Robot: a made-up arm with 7 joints.
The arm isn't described. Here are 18 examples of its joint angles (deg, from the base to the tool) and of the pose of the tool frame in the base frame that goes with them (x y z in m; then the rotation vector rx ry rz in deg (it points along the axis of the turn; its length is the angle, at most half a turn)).
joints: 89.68 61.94 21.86 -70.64 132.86 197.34 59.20
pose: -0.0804 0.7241 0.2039 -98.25 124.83 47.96
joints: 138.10 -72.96 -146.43 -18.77 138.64 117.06 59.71
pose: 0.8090 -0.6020 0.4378 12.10 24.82 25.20
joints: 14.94 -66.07 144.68 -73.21 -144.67 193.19 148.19
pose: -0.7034 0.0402 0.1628 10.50 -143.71 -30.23
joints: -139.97 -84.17 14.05 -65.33 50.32 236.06 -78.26
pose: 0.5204 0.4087 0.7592 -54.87 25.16 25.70
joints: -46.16 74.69 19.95 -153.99 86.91 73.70 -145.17
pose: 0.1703 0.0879 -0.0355 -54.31 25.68 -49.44
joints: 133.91 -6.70 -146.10 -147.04 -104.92 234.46 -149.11
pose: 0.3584 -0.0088 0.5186 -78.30 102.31 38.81
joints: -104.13 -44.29 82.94 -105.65 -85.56 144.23 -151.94
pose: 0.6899 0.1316 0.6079 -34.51 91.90 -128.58
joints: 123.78 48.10 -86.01 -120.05 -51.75 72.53 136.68
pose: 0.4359 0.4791 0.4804 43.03 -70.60 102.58
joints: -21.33 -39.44 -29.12 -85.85 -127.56 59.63 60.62
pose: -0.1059 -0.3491 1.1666 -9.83 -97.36 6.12
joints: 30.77 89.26 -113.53 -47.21 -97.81 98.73 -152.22
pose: 0.9850 0.0886 0.5298 -0.22 -36.90 -168.01
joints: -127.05 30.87 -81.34 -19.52 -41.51 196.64 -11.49
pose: -0.3427 -0.4063 1.0590 46.54 -3.24 -76.87
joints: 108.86 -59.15 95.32 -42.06 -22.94 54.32 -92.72
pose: -0.1883 -0.8482 0.7863 -98.78 71.08 88.78
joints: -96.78 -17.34 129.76 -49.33 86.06 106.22 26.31
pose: 0.4431 0.4706 1.1164 -96.01 -21.09 8.51
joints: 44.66 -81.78 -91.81 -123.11 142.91 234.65 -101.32
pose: 0.0707 -0.4706 0.3338 -73.91 104.34 1.17
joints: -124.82 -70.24 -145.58 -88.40 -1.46 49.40 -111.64
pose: 0.0472 0.7012 0.0063 31.80 -83.81 93.36
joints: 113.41 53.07 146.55 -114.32 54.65 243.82 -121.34
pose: -0.3119 0.0080 0.8753 18.35 -72.45 -1.28
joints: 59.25 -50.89 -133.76 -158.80 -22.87 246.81 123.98
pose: 0.0798 -0.3795 0.3012 27.54 109.73 -38.23
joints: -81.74 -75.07 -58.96 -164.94 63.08 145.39 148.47
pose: -0.3580 -0.1168 0.4448 77.63 19.62 18.77
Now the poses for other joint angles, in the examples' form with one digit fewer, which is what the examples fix.
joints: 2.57 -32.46 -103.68 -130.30 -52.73 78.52 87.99
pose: -0.170 -0.573 0.364 28.4 -145.9 -69.1
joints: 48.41 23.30 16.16 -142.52 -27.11 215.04 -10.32
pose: 0.200 0.498 0.421 -89.3 -106.9 -52.4
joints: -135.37 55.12 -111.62 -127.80 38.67 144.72 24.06
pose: -0.415 0.365 0.742 -110.0 -83.8 -43.7
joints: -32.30 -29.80 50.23 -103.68 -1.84 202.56 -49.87
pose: 0.228 0.337 1.002 48.0 61.2 113.3
